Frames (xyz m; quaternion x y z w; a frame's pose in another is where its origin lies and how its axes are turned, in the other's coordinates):
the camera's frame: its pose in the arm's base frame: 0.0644 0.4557 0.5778 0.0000 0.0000 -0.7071 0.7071
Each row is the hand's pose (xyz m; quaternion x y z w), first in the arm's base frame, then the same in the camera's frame.
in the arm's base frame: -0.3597 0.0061 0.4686 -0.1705 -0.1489 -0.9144 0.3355
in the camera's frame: 0.4496 -0.4241 -0.1092 -0.0153 -0.2259 -0.4094 0.8838
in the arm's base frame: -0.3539 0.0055 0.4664 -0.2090 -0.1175 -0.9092 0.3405
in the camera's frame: 0.4502 -0.4183 -0.1114 -0.0647 -0.2309 -0.4021 0.8836
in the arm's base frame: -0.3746 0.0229 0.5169 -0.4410 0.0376 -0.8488 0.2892
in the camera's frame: 0.4328 -0.4390 -0.0609 -0.3384 -0.2852 -0.3957 0.8047
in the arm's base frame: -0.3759 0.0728 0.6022 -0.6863 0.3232 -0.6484 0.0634
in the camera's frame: 0.3829 -0.4403 0.0244 -0.7139 -0.2568 -0.4137 0.5033
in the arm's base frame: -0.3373 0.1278 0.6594 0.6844 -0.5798 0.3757 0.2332
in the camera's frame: 0.3279 -0.4017 0.0816 -0.8939 -0.0740 -0.4305 0.1008
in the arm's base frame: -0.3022 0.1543 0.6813 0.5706 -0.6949 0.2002 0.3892
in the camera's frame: 0.3014 -0.3666 0.1035 0.8948 -0.0879 0.4168 0.1336
